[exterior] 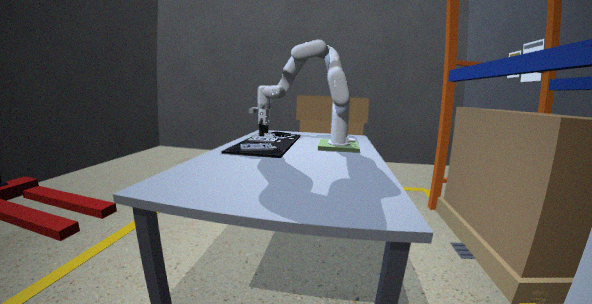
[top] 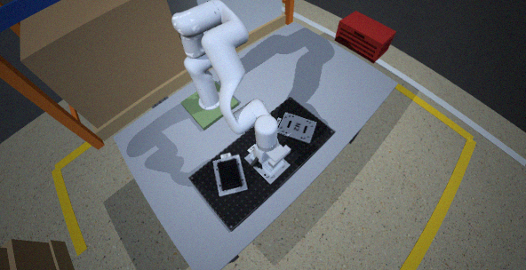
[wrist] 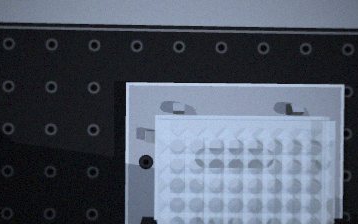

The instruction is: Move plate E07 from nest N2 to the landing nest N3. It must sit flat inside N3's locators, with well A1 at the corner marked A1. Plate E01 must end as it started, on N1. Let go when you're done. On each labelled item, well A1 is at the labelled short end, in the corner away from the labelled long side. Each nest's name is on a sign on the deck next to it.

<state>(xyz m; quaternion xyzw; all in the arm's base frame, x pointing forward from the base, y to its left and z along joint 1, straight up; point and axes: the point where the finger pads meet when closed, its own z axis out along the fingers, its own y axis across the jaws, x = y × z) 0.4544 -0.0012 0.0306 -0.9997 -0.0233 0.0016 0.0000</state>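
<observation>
The nest N3 is 40 mm below my hand. Round my hand: nest N2: 220 mm to the left, 40 mm below, 40 mm behind; black well plate: 160 mm to the right, 60 mm behind, 20 mm below; white well plate: 10 mm below.
</observation>
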